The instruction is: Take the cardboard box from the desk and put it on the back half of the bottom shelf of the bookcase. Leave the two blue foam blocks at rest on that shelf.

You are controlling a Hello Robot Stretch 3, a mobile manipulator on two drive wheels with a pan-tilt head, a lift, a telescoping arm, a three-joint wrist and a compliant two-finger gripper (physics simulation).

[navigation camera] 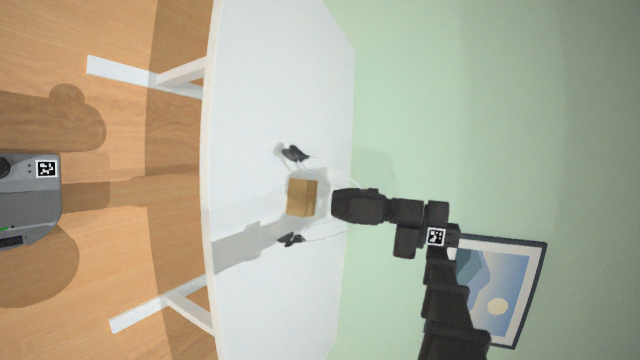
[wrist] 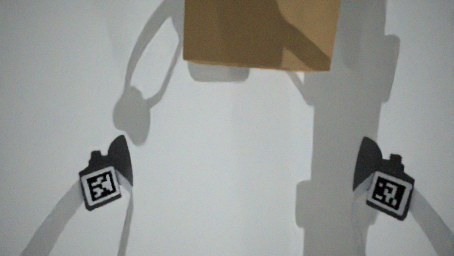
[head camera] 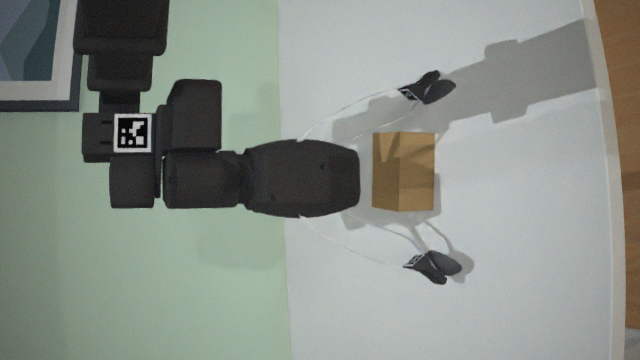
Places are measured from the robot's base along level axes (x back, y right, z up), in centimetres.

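Pixels of known places: gripper, between the fingertips: (navigation camera: 280, 196) (head camera: 455, 176).
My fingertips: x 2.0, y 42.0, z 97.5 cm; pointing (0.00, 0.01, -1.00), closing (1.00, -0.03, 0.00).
Note:
Behind a point stands the place of what it marks.
The cardboard box (head camera: 417, 172) @(x 3.0, y 48.7, z 97.6 cm) (navigation camera: 301, 197) @(x 3.0, y 48.7, z 99.0 cm) (wrist: 235, 32) is a plain brown block on the white desk (head camera: 525, 225) @(x -3.2, y 34.6, z 95.1 cm) (navigation camera: 265, 85) @(x -20.8, y 37.8, z 95.1 cm) (wrist: 270, 215). My gripper (head camera: 442, 177) @(x 2.0, y 42.0, z 97.5 cm) (navigation camera: 292, 196) @(x 2.0, y 42.0, z 97.5 cm) (wrist: 240, 155) @(x 2.0, y 42.0, z 97.5 cm) is wide open and empty, above the desk. In the head and navigation views the box shows between the two spread fingers. In the wrist view the box is cut by the top edge, ahead of the fingertips and roughly centred between them. The finger shadows lie apart from the fingers on the desk. The bookcase and blue foam blocks do not show.
A green wall (head camera: 225, 300) @(x -20.0, y 104.7, z 108.1 cm) (navigation camera: 425, 100) @(x -35.3, y 104.2, z 126.8 cm) stands behind the desk, with a framed picture (head camera: 75, 60) @(x 32.1, y 104.5, z 141.0 cm) (navigation camera: 540, 280) @(x 38.9, y 107.0, z 186.5 cm) near my arm (head camera: 120, 30) @(x 8.4, y 27.3, z 130.0 cm) (navigation camera: 450, 305) @(x 8.4, y 25.4, z 129.9 cm). White desk legs (navigation camera: 120, 70) (navigation camera: 135, 312) reach over the wood floor (navigation camera: 115, 25) @(x -65.9, y 36.3, z 0.1 cm). My base (navigation camera: 30, 200) @(x 10.7, y 8.1, z 16.1 cm) stands in front of the desk.

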